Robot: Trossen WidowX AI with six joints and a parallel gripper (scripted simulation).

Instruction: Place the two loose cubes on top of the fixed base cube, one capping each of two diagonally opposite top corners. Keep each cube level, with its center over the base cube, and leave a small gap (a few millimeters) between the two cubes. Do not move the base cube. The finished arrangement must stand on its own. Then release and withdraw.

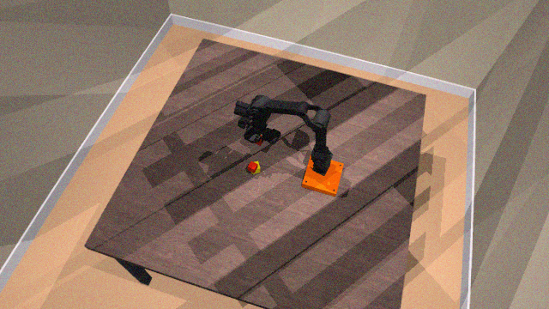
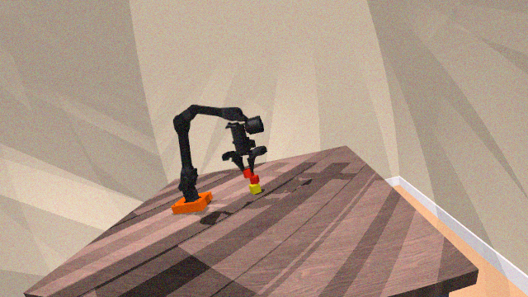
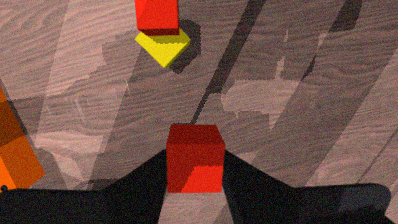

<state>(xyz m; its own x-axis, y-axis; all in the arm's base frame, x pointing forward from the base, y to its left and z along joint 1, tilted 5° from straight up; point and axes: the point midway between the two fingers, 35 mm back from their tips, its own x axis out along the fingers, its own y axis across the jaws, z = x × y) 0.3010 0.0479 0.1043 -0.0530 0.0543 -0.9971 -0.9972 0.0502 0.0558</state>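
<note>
Now: gripper tip 100 mm above the yellow cube, 80 mm to the right of it and 30 mm past it.
</note>
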